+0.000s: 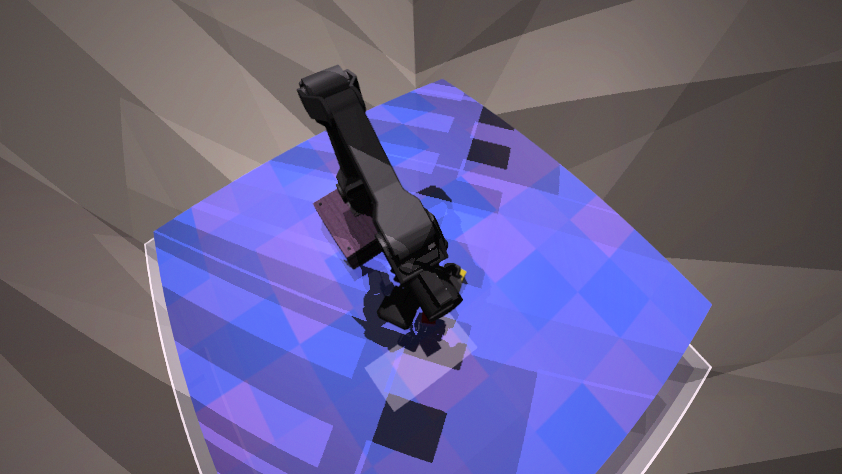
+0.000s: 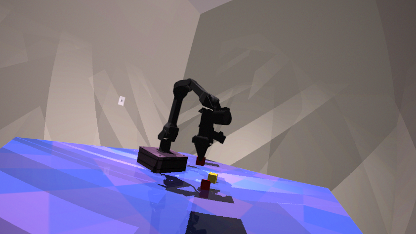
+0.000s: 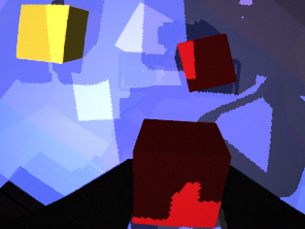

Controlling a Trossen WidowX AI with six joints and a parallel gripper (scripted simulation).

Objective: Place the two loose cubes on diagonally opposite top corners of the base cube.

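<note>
The yellow cube is 110 mm to the left of my gripper tip, 90 mm below it and 10 mm behind it. Also, from my gripper tip: red cube (90 mm below, 40 mm ahead, 10 mm to the left).
</note>
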